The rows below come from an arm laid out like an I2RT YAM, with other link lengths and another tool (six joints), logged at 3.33 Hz.
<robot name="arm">
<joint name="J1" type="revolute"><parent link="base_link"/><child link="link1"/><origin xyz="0 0 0.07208"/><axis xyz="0 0 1"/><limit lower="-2.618" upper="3.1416"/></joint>
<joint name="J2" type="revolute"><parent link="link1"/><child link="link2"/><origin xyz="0.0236 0.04 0.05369"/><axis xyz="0 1 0"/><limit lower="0" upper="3.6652"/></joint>
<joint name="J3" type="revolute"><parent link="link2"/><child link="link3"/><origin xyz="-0.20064 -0.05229 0"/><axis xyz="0 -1 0"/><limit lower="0" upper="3.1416"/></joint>
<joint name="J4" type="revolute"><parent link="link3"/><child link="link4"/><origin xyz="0.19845 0.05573 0.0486"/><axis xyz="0 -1 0"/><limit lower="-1.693" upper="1.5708"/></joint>
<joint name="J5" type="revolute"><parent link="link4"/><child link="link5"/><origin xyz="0.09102 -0.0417 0.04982"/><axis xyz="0 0 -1"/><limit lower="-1.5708" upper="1.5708"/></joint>
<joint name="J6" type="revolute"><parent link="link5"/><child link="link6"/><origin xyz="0.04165 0 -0.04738"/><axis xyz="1 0 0"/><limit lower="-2.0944" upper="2.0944"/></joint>
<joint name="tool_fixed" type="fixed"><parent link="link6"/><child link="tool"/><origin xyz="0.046 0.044 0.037" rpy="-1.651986 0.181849 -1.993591"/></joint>
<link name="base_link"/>
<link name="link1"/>
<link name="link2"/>
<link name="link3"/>
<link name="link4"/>
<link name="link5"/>
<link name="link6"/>
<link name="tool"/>
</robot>
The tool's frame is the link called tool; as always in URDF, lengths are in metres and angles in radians.
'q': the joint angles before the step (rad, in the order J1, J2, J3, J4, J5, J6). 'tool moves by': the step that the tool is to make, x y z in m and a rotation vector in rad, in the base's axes. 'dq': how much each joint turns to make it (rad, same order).
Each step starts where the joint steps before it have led.
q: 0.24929 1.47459 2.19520 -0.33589 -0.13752 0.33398
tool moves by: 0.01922 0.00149 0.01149 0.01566 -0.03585 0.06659
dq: -0.02823 0.16943 0.21220 0.00376 -0.08432 0.04464
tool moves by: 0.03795 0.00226 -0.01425 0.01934 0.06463 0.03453
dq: -0.02021 0.12355 0.07543 0.00158 -0.03737 0.05301
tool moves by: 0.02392 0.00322 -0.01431 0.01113 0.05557 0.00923
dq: -0.00153 0.05447 0.00406 0.00465 -0.00230 0.02519
